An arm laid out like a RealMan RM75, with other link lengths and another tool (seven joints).
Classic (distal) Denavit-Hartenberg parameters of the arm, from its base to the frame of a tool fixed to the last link. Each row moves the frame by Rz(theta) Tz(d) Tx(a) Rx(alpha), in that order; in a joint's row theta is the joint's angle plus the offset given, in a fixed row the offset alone. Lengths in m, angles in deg.
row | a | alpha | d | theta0
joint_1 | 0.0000 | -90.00 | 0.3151 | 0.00
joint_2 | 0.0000 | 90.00 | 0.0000 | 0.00
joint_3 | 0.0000 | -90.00 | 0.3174 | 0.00
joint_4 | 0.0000 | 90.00 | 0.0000 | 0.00
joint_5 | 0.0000 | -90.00 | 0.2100 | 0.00
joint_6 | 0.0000 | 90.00 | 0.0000 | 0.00
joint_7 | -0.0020 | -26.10 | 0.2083 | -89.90
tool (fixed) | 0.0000 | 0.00 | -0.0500 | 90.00
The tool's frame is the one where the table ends.
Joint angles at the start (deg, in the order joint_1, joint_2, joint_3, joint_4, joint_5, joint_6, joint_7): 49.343 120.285 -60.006 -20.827 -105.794 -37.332 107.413
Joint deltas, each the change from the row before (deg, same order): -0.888 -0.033 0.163 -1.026 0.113 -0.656 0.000; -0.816 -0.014 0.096 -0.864 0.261 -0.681 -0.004; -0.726 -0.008 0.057 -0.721 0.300 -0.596 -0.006; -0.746 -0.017 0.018 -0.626 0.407 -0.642 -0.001; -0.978 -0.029 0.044 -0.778 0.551 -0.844 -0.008; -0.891 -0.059 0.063 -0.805 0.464 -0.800 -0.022; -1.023 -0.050 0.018 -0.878 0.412 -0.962 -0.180; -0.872 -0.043 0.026 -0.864 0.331 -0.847 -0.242; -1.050 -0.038 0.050 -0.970 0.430 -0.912 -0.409; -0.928 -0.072 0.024 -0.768 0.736 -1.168 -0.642; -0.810 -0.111 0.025 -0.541 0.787 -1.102 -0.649; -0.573 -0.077 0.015 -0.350 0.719 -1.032 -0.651
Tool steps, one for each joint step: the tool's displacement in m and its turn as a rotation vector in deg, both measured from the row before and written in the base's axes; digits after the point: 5 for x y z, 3 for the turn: 0.00284 -0.00145 0.00337 0.304 0.480 -0.001; 0.00250 -0.00178 0.00262 0.181 0.578 -0.042; 0.00229 -0.00175 0.00216 0.146 0.546 -0.073; 0.00261 -0.00215 0.00188 0.072 0.631 -0.153; 0.00356 -0.00293 0.00249 0.096 0.842 -0.228; 0.00298 -0.00240 0.00293 0.158 0.716 -0.099; 0.00345 -0.00332 0.00272 0.040 0.608 0.063; 0.00243 -0.00266 0.00272 0.100 0.444 0.231; 0.00322 -0.00332 0.00316 0.188 0.452 0.265; 0.00206 -0.00350 0.00271 0.015 0.659 0.491; 0.00204 -0.00329 0.00247 -0.015 0.658 0.425; 0.00077 -0.00278 0.00153 -0.122 0.604 0.525
